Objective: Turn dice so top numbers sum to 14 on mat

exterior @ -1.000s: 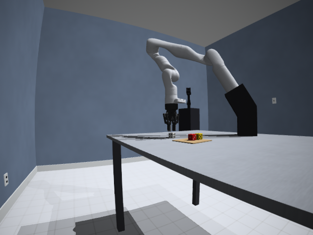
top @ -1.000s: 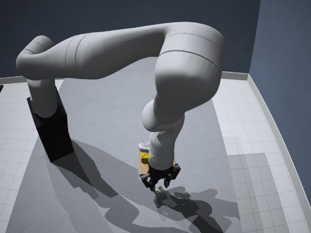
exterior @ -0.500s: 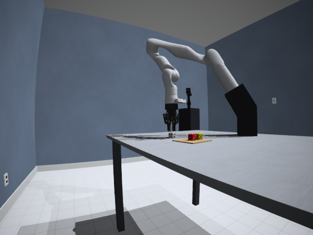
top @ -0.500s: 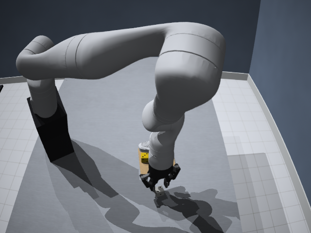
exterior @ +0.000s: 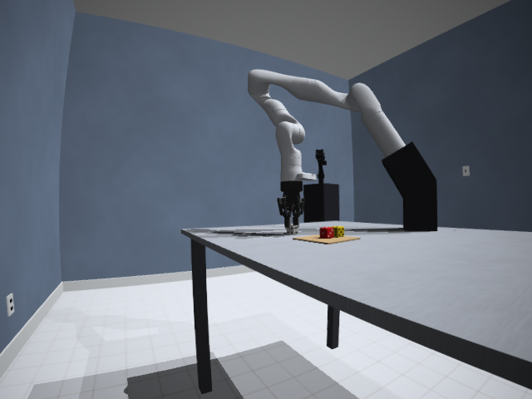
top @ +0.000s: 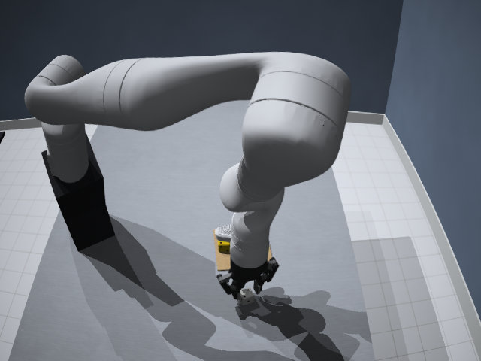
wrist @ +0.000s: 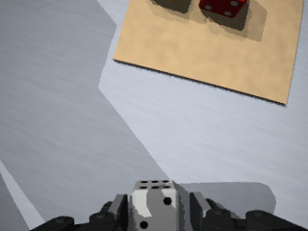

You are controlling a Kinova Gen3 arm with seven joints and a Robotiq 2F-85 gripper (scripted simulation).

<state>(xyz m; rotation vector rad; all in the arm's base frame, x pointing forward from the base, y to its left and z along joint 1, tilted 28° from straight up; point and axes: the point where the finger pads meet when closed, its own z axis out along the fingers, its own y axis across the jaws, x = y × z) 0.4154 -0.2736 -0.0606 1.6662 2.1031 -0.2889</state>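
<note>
The white die lies 2 cm below my hand. Round my hand: tan mat: 3 cm ahead, 16 cm to the left, 4 cm below; then red die: 2 cm ahead, 16 cm to the left, 2 cm below; then yellow die: 2 cm behind, 17 cm to the left, 2 cm below.
</note>
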